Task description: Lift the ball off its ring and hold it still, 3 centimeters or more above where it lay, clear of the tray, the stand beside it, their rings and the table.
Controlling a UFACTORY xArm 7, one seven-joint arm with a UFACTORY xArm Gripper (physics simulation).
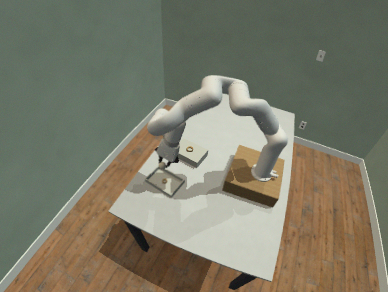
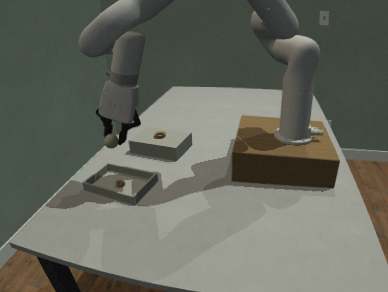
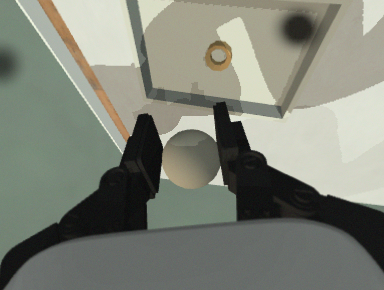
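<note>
The ball is grey-beige and sits between the black fingers of my gripper, which is shut on it. Ball and fingers hang in the air, visibly higher than the tray and apart from it. The tray's brass ring lies bare on its floor. The low grey stand is beside the fingers, apart from them, with another ring on top.
The arm's base is on a wooden block at the right of the white table. A green wall rises beyond the table's left edge. The arm's shadow crosses the tray and table.
</note>
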